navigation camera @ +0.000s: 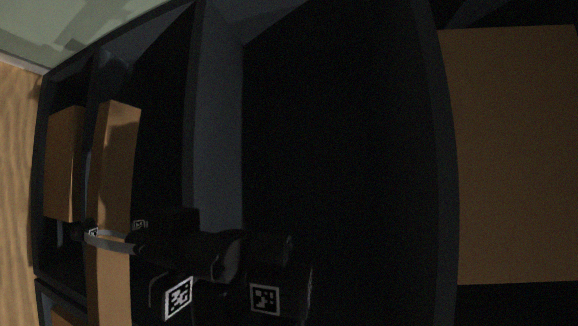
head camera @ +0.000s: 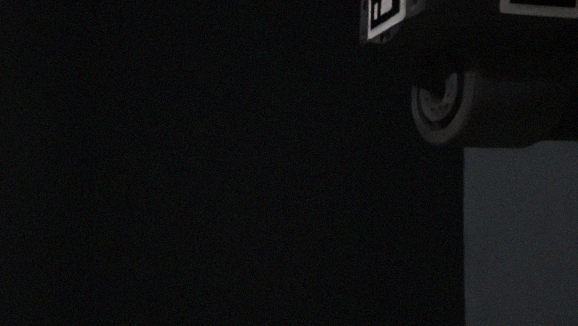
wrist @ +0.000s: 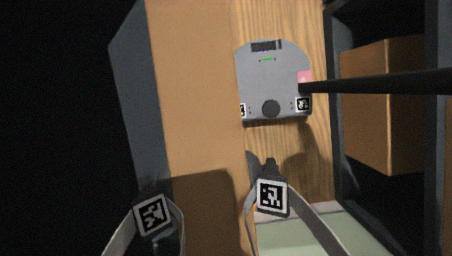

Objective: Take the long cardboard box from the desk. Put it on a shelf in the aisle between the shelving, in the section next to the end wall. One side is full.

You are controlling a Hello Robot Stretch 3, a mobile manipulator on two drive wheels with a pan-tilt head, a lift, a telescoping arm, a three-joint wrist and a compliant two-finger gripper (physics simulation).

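Places are measured from the robot's base along level axes (x ahead, y left, z up), in metres.
Pixels of known places: gripper, between the fingertips: [navigation camera: 104, 225] [wrist: 210, 172]; robot's base, origin of its link: [wrist: 263, 105].
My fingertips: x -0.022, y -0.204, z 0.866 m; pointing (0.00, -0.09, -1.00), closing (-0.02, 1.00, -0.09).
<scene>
Ahead of a thing's pixels: the offset from my fingertips to its top centre.
My gripper [navigation camera: 116, 229] [wrist: 210, 172] is shut on the long cardboard box, with one fingertip on each side of it. The long cardboard box [navigation camera: 119, 165] [wrist: 195, 100] is held lengthwise in front of the dark shelving [navigation camera: 446, 150] [wrist: 142, 120]. In the navigation view its far end overlaps a lower shelf opening; I cannot tell whether any of it is inside. In the wrist view a grey shelf panel lies close along the box's left side. The head view is mostly dark, with wrist parts [head camera: 440, 107] at the upper right; the box does not show there.
A cardboard box @(0.150 m ahead, 0.257 m right, 0.519 m down) [navigation camera: 62, 165] stands on the lowest shelf and a large one @(0.126 m ahead, 0.258 m right, 0.853 m up) [navigation camera: 515, 155] on a high shelf. The end wall [navigation camera: 100, 20] [wrist: 310, 237] is pale green. My base [wrist: 272, 77] stands in the aisle. Shelving across it holds another box @(0.048 m ahead, 0.680 m left, 0.519 m down) [wrist: 367, 110].
</scene>
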